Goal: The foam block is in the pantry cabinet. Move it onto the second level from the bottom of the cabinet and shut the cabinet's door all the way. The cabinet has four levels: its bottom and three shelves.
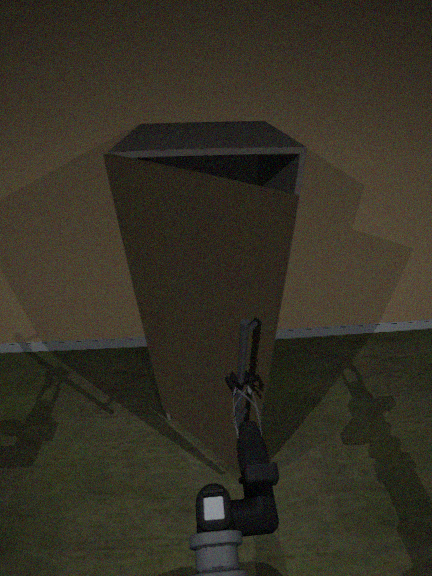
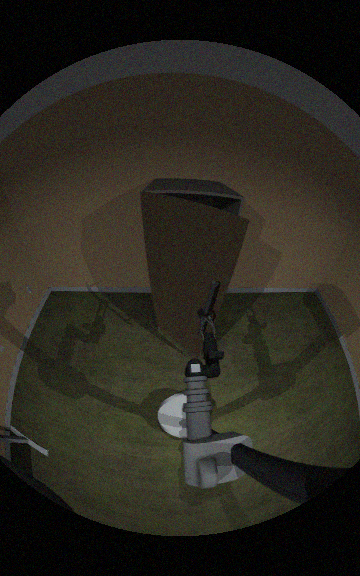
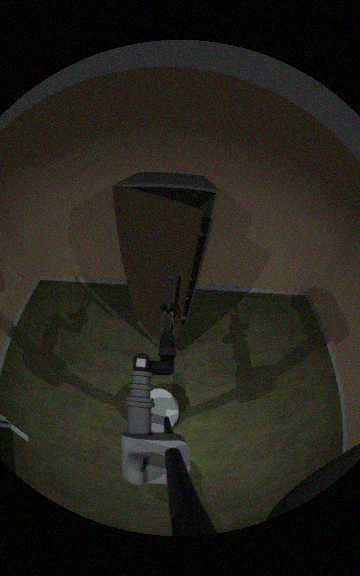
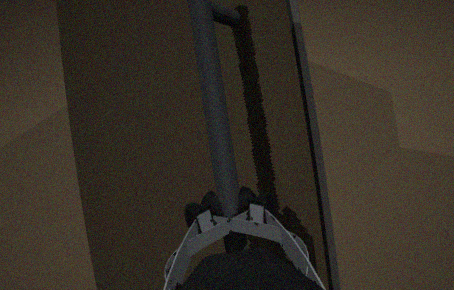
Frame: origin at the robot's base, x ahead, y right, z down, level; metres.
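Where they show: gripper, fingertip midpoint: (image 1: 238, 372) (image 2: 203, 308) (image 3: 167, 303) (image 4: 228, 205); robot's base, origin of the base link: (image 2: 182, 413) (image 3: 154, 408).
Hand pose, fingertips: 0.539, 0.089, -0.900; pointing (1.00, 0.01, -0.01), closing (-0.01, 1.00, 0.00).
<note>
Each offset is from my fingertips to the centre of the thing, as dx, dy, dz. "spot": to the spot under its first point. Level surfaces: height alone.
The pantry cabinet @[spot: +0.535, -0.046, -0.472] (image 1: 205, 137) (image 2: 190, 185) (image 3: 167, 179) stands against the wall. Its brown door (image 1: 200, 260) (image 2: 185, 250) (image 3: 155, 235) (image 4: 140, 125) is hinged on the left and stands partly open, with a dark gap at the top and right. A grey vertical bar handle @[spot: -0.032, +0.000, -0.145] (image 1: 243, 345) (image 2: 215, 292) (image 4: 216, 110) is on the door near its free edge. My gripper (image 1: 244, 382) (image 2: 207, 317) (image 3: 170, 309) (image 4: 228, 205) is shut on the handle's lower part, one fingertip on each side. The foam block does not show; the door hides the cabinet's levels.
The brown wall (image 1: 350, 280) (image 2: 115, 250) runs behind the cabinet, with a light baseboard (image 1: 75, 345) (image 2: 120, 290) at its foot. My arm reaches over the green floor @[dz +0.928] (image 1: 125, 500) (image 3: 250, 440). A round white disc (image 2: 172, 416) (image 3: 166, 407) shows beneath the arm.
</note>
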